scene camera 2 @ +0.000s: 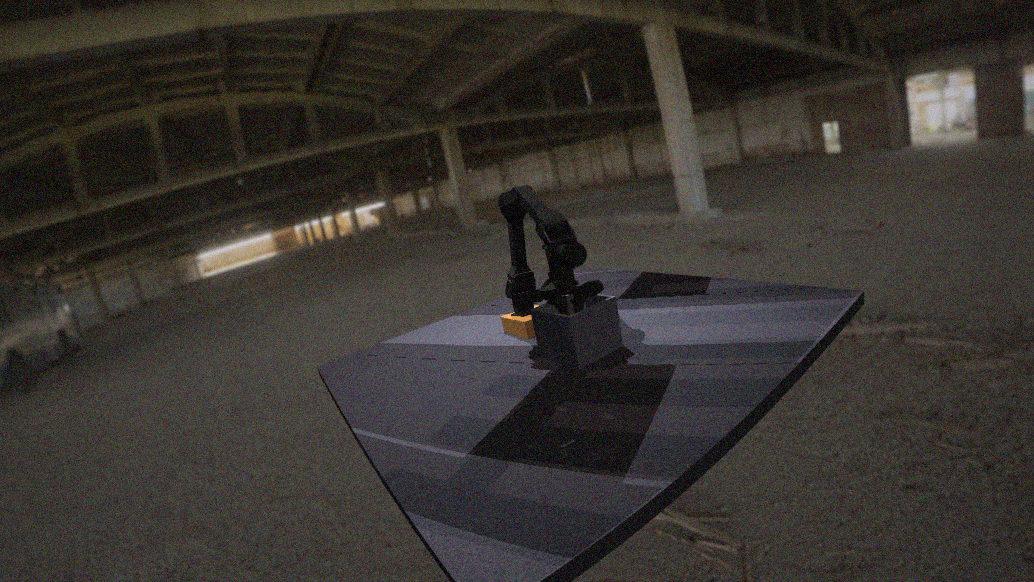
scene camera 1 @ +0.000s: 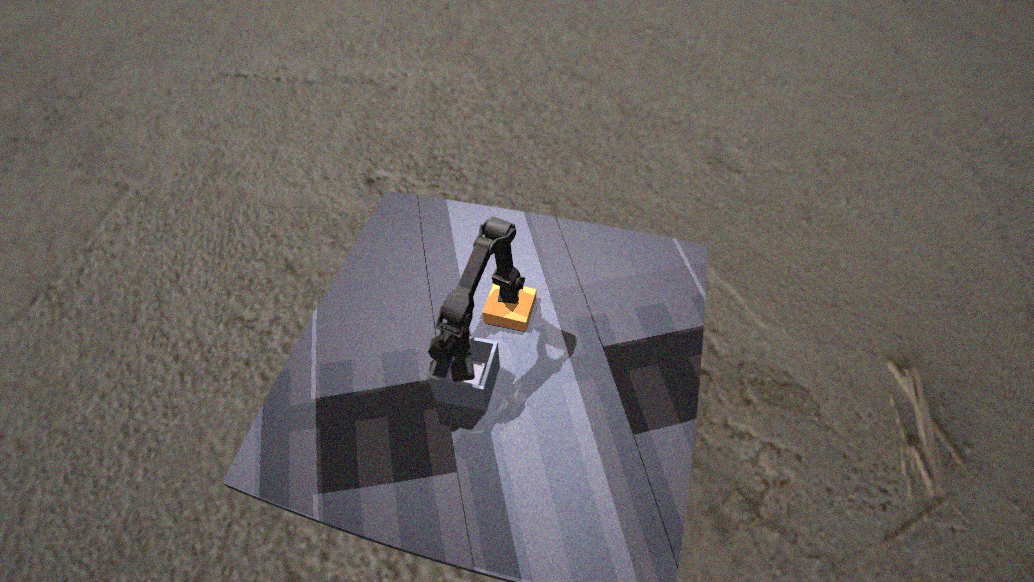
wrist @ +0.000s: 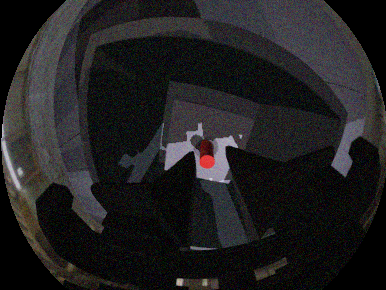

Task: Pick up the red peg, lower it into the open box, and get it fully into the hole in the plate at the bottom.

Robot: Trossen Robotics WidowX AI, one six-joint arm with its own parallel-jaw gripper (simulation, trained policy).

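My gripper (scene camera 2: 573, 322) (scene camera 1: 463, 367) (wrist: 210, 153) is visible in these views. A plate (wrist: 191, 123) is visible too; scene camera 2 does not show it, as it is hidden by a grey box.
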